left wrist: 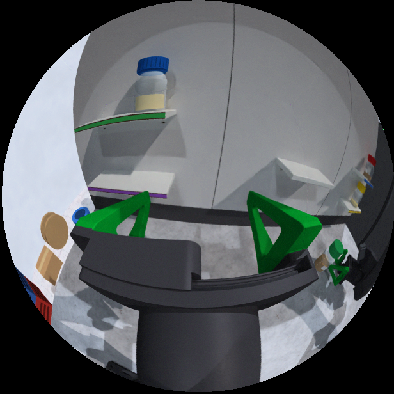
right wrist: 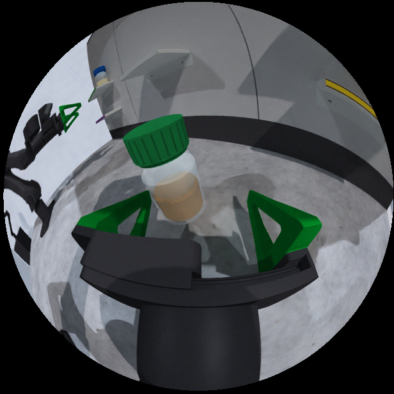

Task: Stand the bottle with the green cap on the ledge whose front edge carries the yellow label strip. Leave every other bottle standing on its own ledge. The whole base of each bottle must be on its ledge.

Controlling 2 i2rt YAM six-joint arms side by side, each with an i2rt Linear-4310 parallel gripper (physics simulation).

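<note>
The green-capped bottle [left wrist: 336, 248] [right wrist: 177, 192] stands upright on the table, holding tan contents. My right gripper [right wrist: 198, 195] [left wrist: 330, 258] is open; in the right wrist view the bottle shows between its fingertips, nearer the left finger, not gripped. The ledge with the yellow strip [right wrist: 350, 96] [left wrist: 354, 212] is at the right of both views. A yellow-capped bottle [left wrist: 360, 187] stands on it. A blue-capped bottle [left wrist: 151, 90] [right wrist: 101, 77] stands on the green-strip ledge [left wrist: 120, 120]. My left gripper [left wrist: 198, 196] [right wrist: 79, 108] is open and empty, facing the wall.
A purple-strip ledge [left wrist: 132, 183] is below the green one. A bare ledge [left wrist: 305, 172] [right wrist: 165, 57] is on the middle wall. A red-capped bottle [left wrist: 371, 160] stands above the blue-strip ledge [left wrist: 368, 183]. A blue ring [left wrist: 74, 216], tan discs [left wrist: 55, 231] and a red crate [left wrist: 44, 306] are at far left.
</note>
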